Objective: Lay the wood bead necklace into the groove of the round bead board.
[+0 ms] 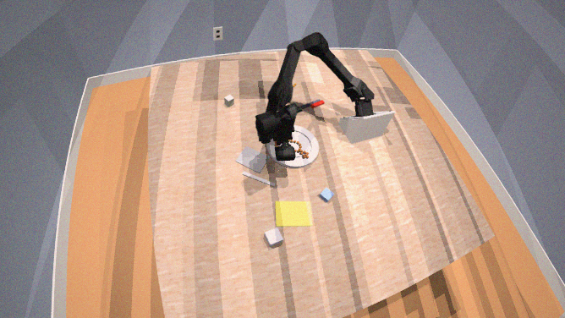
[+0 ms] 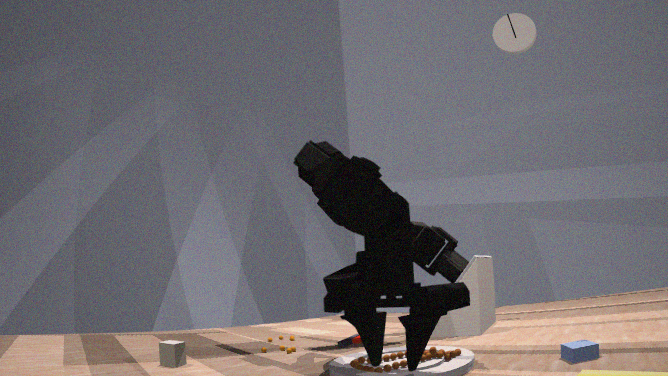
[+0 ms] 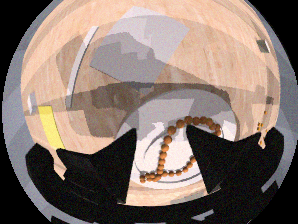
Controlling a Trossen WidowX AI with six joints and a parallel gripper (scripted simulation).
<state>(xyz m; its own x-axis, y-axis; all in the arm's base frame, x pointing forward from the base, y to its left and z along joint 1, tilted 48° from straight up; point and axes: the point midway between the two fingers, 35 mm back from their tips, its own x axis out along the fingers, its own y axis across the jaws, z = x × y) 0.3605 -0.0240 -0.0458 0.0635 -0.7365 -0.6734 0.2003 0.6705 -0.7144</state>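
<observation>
The grey sheet lies 100 mm ahead of my gripper tip and 20 mm below it. The rest, counted from my gripper tip: yellow sheet (240 mm to the left, 30 mm ahead, 20 mm below); then blue block (210 mm to the left, 100 mm behind, 10 mm below); then stick (100 mm ahead, 90 mm to the left, 10 mm below).
</observation>
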